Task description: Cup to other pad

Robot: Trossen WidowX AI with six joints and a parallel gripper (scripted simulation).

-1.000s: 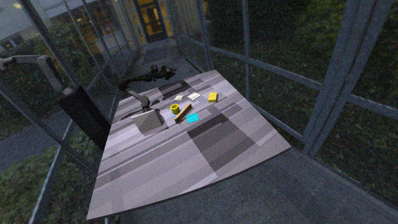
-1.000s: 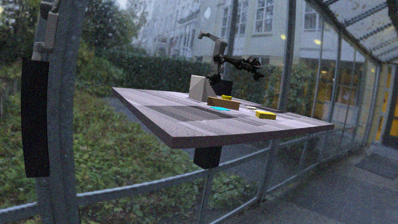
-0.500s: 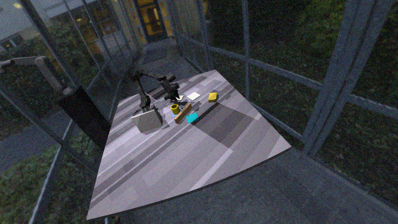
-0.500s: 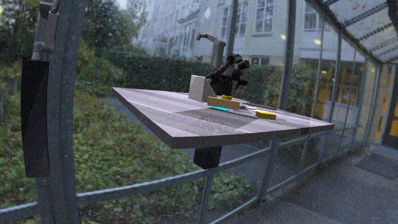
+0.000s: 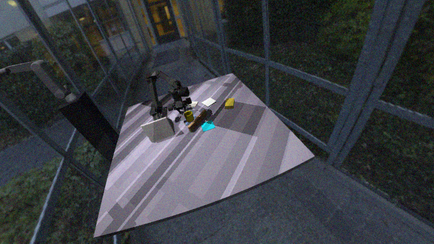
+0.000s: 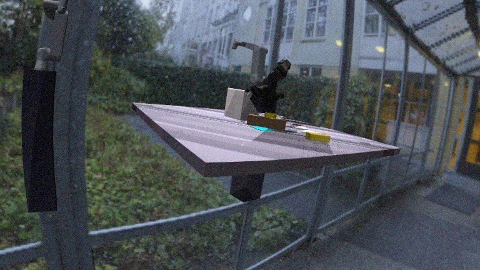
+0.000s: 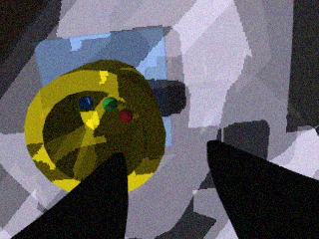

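Now: gripper tip 6 cm above the olive-yellow cup and 3 cm short of it. From my gripper tip the other things lie so: light blue pad (10 cm below, 3 cm ahead, 1 cm to the right); then wooden bar (8 cm to the right, 8 cm below, 8 cm ahead); then cyan pad (15 cm to the right, 13 cm ahead, 10 cm below).
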